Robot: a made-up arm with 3 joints. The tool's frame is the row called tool.
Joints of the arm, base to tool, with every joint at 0 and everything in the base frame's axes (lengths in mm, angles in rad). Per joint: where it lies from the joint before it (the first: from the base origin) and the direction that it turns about. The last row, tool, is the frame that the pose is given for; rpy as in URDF.
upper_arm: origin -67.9 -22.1 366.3 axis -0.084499 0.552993 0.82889
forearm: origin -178.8 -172.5 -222.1 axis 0 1 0
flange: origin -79.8 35.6 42.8 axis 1 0 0
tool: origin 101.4 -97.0 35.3 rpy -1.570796 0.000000 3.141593
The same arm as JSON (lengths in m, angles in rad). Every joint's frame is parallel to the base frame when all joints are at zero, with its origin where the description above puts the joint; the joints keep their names.
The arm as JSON. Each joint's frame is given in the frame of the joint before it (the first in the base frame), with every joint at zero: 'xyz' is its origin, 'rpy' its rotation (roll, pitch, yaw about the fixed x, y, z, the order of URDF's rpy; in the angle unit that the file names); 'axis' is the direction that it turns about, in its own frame. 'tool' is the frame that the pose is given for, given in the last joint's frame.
{
  "units": {
    "length": "m",
    "angle": "rad"
  },
  "joints": [
    {
      "name": "upper_arm",
      "type": "revolute",
      "origin": {
        "xyz": [
          -0.0679,
          -0.0221,
          0.3663
        ],
        "rpy": [
          0.0,
          0.0,
          0.0
        ]
      },
      "axis": [
        -0.084499,
        0.552993,
        0.82889
      ]
    },
    {
      "name": "forearm",
      "type": "revolute",
      "origin": {
        "xyz": [
          -0.1788,
          -0.1725,
          -0.2221
        ],
        "rpy": [
          0.0,
          0.0,
          0.0
        ]
      },
      "axis": [
        0.0,
        1.0,
        0.0
      ]
    },
    {
      "name": "flange",
      "type": "revolute",
      "origin": {
        "xyz": [
          -0.0798,
          0.0356,
          0.0428
        ],
        "rpy": [
          0.0,
          0.0,
          0.0
        ]
      },
      "axis": [
        1.0,
        0.0,
        0.0
      ]
    }
  ],
  "tool": {
    "origin": {
      "xyz": [
        0.1014,
        -0.097,
        0.0353
      ],
      "rpy": [
        -1.5708,
        0.0,
        -3.1416
      ]
    }
  }
}

